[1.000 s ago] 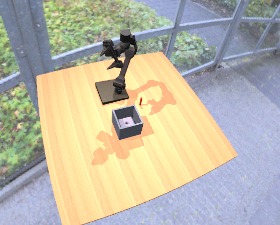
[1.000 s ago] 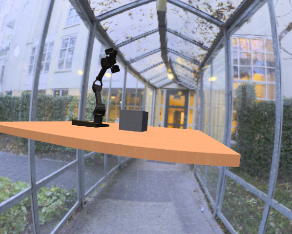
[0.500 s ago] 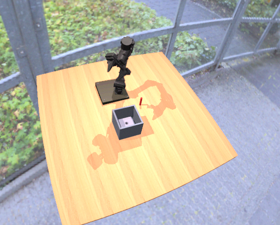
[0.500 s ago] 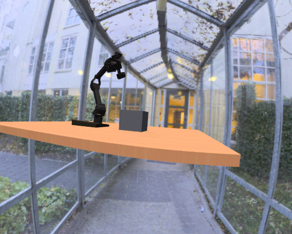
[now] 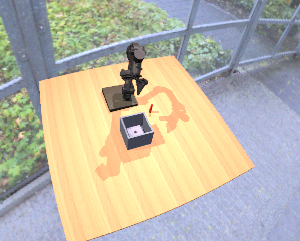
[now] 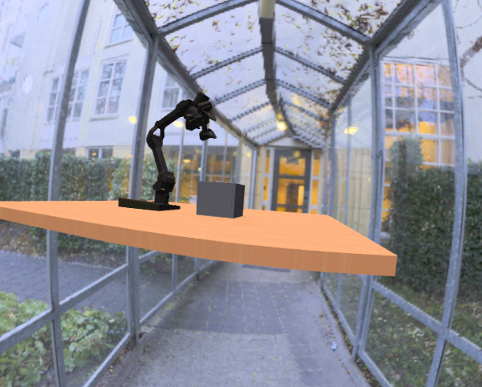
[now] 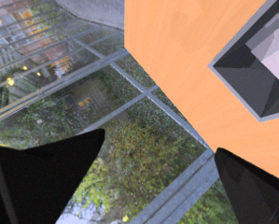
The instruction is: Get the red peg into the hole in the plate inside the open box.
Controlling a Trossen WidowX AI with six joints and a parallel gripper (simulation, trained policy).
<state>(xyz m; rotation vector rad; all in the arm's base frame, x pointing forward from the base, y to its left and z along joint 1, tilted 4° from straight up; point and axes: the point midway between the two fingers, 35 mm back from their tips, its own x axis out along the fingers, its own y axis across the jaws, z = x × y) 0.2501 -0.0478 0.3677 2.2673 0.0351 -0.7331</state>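
My gripper tip is 330 mm above the red peg, 180 mm to the right of it and 150 mm past it. The rest, counted from my gripper tip: pale plate (320 mm below, 40 mm ahead, 30 mm to the left).
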